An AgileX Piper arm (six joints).
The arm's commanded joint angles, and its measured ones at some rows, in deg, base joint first. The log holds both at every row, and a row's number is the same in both.
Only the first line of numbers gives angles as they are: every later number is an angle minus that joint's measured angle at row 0.
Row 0, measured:
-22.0, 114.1, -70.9, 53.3, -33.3, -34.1
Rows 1 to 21, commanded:
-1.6, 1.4, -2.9, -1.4, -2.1, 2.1
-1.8, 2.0, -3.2, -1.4, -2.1, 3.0
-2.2, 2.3, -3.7, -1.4, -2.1, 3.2
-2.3, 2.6, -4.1, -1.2, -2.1, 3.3
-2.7, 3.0, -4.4, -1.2, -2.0, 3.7
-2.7, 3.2, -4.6, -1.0, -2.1, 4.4
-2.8, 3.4, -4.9, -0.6, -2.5, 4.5
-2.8, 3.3, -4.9, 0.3, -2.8, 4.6
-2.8, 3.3, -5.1, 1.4, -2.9, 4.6
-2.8, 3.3, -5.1, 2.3, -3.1, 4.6
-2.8, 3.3, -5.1, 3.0, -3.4, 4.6
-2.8, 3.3, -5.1, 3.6, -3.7, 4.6
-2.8, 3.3, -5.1, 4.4, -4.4, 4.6
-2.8, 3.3, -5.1, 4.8, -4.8, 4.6
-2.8, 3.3, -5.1, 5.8, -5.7, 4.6
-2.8, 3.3, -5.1, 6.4, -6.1, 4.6
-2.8, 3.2, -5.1, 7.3, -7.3, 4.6
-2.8, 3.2, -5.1, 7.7, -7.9, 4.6
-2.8, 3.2, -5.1, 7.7, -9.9, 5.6
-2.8, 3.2, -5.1, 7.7, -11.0, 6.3
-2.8, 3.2, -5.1, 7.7, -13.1, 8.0
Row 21, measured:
-2.6, 4.1, -4.3, 8.4, -5.5, 4.9
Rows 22 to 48, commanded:
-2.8, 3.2, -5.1, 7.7, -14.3, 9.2
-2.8, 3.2, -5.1, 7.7, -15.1, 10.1
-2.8, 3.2, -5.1, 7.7, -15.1, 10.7
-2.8, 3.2, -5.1, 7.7, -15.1, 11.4
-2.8, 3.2, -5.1, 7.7, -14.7, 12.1
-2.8, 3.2, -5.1, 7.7, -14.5, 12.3
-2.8, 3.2, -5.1, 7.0, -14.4, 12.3
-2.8, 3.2, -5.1, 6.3, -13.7, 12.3
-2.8, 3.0, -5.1, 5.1, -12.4, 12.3
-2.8, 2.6, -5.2, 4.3, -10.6, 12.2
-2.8, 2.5, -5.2, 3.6, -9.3, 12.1
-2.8, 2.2, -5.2, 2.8, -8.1, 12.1
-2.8, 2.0, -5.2, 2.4, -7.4, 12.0
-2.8, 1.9, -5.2, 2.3, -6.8, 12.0
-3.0, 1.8, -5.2, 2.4, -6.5, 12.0
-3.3, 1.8, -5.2, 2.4, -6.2, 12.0
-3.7, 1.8, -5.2, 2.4, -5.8, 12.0
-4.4, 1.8, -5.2, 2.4, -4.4, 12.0
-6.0, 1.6, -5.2, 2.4, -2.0, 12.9
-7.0, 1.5, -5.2, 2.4, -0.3, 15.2
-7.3, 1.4, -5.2, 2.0, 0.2, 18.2
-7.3, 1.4, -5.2, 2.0, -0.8, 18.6
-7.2, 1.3, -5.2, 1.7, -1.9, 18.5
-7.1, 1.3, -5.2, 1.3, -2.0, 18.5
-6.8, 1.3, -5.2, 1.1, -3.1, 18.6
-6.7, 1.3, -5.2, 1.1, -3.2, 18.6
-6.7, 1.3, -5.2, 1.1, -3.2, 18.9
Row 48, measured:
-7.0, 2.8, -4.4, 3.6, -0.2, 18.4
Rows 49 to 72, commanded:
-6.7, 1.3, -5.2, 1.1, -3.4, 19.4
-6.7, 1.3, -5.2, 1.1, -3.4, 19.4
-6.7, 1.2, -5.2, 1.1, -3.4, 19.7
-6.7, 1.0, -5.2, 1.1, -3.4, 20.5
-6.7, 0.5, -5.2, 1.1, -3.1, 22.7
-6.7, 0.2, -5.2, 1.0, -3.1, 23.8
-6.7, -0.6, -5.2, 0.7, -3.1, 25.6
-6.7, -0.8, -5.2, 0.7, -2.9, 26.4
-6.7, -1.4, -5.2, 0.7, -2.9, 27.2
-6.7, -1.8, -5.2, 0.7, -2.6, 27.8
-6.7, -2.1, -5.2, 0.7, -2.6, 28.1
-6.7, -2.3, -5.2, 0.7, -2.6, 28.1
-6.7, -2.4, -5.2, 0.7, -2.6, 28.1
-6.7, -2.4, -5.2, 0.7, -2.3, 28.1
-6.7, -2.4, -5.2, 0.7, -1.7, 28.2
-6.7, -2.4, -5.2, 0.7, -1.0, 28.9
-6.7, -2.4, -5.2, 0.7, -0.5, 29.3
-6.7, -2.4, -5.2, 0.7, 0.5, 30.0
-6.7, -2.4, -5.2, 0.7, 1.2, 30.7
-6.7, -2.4, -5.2, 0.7, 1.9, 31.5
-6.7, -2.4, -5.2, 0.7, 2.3, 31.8
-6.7, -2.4, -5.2, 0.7, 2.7, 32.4
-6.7, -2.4, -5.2, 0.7, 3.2, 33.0
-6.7, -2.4, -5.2, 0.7, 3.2, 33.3
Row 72, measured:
-6.6, -1.2, -4.4, 2.8, 4.0, 31.3
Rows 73 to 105, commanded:
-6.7, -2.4, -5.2, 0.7, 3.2, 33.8
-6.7, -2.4, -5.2, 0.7, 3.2, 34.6
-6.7, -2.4, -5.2, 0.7, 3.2, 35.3
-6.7, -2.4, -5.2, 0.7, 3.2, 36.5
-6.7, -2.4, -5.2, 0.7, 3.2, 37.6
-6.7, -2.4, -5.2, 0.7, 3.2, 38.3
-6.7, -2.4, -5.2, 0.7, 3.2, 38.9
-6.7, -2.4, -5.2, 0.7, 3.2, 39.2
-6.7, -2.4, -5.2, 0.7, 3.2, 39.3
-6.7, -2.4, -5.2, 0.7, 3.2, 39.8
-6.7, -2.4, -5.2, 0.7, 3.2, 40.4
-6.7, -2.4, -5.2, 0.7, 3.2, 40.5
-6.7, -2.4, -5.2, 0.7, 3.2, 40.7
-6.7, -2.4, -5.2, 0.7, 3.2, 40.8
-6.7, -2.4, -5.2, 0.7, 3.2, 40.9
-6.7, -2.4, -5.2, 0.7, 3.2, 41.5
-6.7, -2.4, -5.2, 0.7, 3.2, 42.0
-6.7, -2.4, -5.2, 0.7, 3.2, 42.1
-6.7, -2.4, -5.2, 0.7, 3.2, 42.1
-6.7, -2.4, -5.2, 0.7, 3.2, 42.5
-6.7, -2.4, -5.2, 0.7, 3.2, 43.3
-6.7, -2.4, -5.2, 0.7, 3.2, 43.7
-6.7, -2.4, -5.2, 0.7, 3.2, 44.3
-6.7, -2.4, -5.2, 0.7, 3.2, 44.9
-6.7, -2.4, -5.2, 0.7, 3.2, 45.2
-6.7, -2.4, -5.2, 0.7, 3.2, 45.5
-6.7, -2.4, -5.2, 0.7, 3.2, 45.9
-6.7, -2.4, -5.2, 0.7, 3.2, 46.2
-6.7, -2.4, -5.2, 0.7, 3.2, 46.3
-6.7, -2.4, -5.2, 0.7, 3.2, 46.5
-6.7, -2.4, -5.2, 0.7, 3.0, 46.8
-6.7, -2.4, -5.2, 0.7, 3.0, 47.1
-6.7, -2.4, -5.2, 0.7, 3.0, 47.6
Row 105, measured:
-6.6, -1.2, -4.4, 2.5, 5.3, 46.4
